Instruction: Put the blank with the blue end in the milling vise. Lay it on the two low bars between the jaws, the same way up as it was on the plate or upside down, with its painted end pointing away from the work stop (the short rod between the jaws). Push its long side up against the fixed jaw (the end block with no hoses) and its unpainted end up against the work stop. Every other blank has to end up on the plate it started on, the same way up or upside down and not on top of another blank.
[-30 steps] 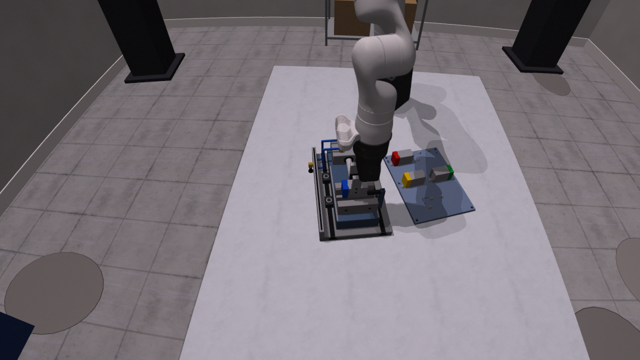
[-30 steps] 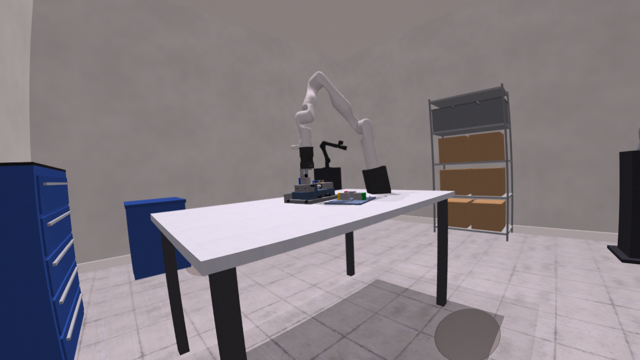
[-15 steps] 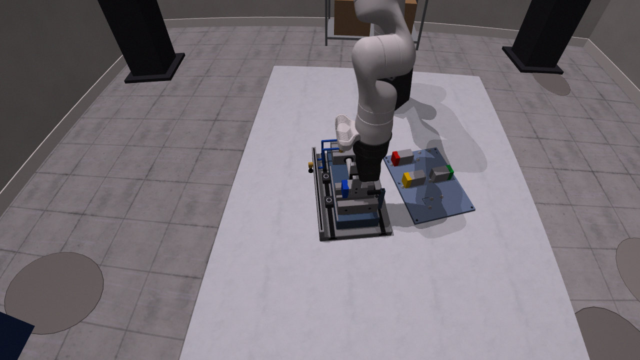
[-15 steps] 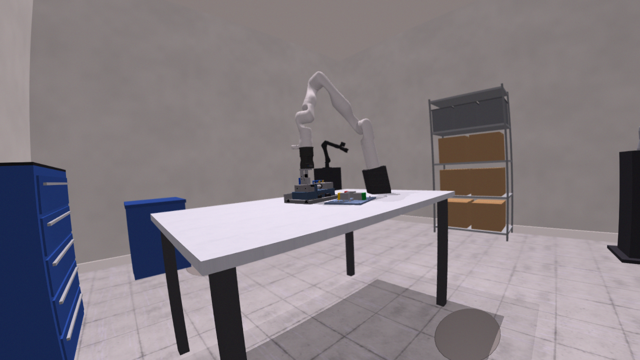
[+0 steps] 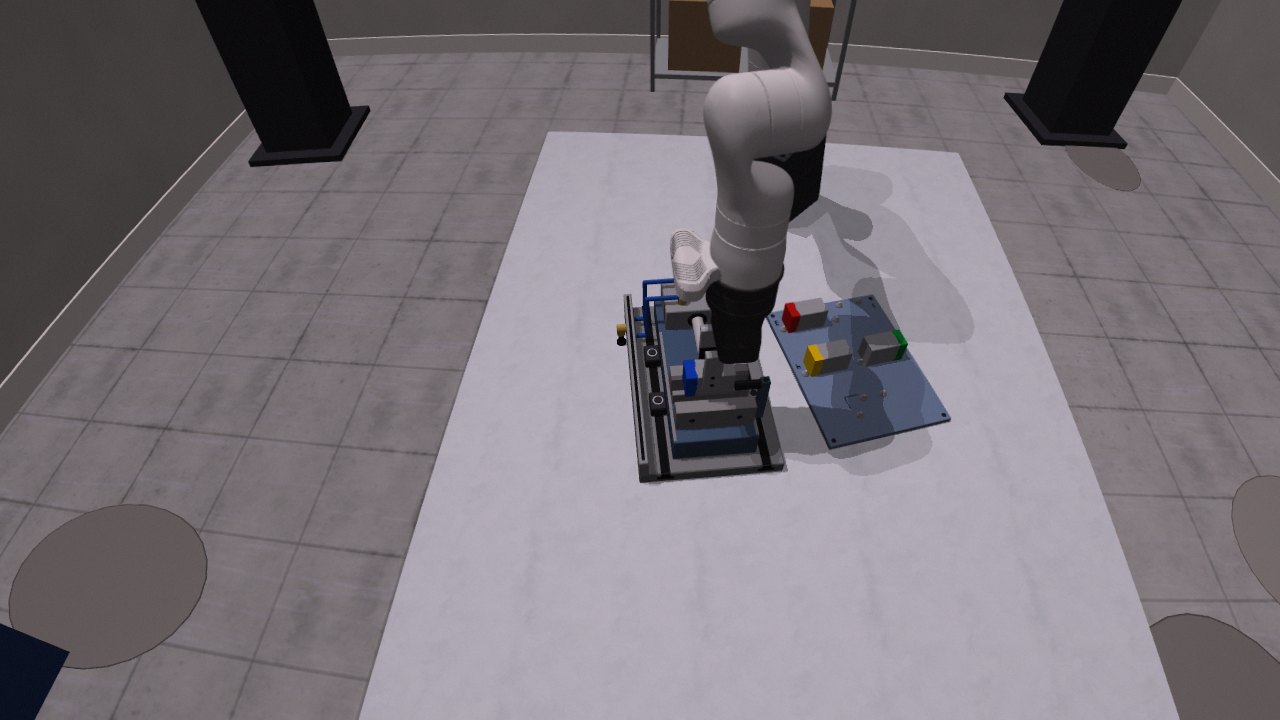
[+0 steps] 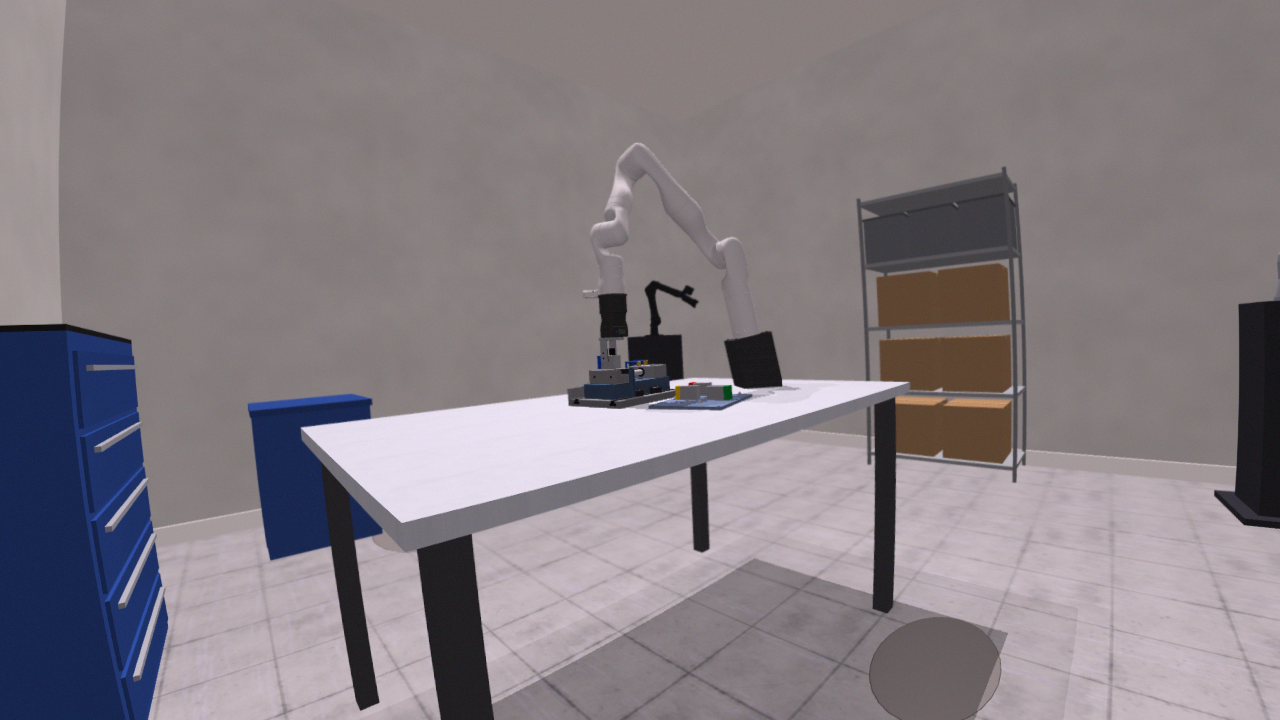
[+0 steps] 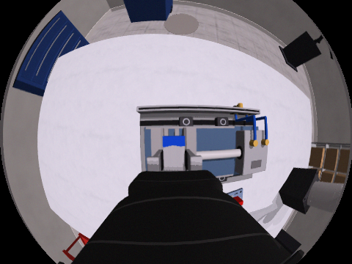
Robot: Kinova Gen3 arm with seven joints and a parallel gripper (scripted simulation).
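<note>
The blue-ended blank is 20 mm below my hand. From my hand the other things lie so: vise base rail: 70 mm behind, 90 mm to the right, 100 mm below; work stop rod: 10 mm behind, 50 mm to the left, 50 mm below; fixed jaw: 30 mm ahead, 10 mm to the left, 60 mm below.
</note>
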